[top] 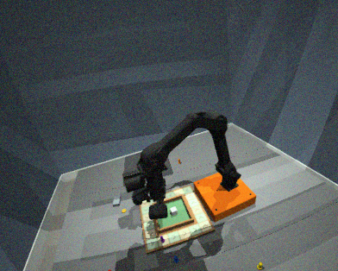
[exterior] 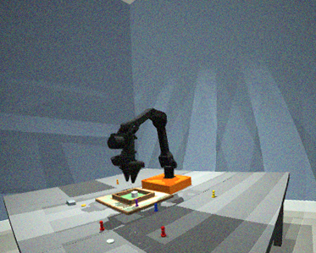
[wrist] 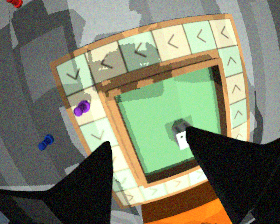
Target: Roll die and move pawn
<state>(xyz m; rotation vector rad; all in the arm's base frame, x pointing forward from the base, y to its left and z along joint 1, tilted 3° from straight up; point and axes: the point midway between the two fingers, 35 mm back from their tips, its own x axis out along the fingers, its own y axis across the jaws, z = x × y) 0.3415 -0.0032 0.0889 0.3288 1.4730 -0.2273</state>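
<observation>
My gripper tip is 4 cm short of the purple pawn, 6 cm to the right of it and 8 cm above it. From my gripper tip the other things lie so: green dice tray 5 cm behind, 4 cm to the right, 10 cm below; white die 6 cm behind, 4 cm to the right, 8 cm below; blue pawn 2 cm ahead, 15 cm to the left, 9 cm below.
</observation>
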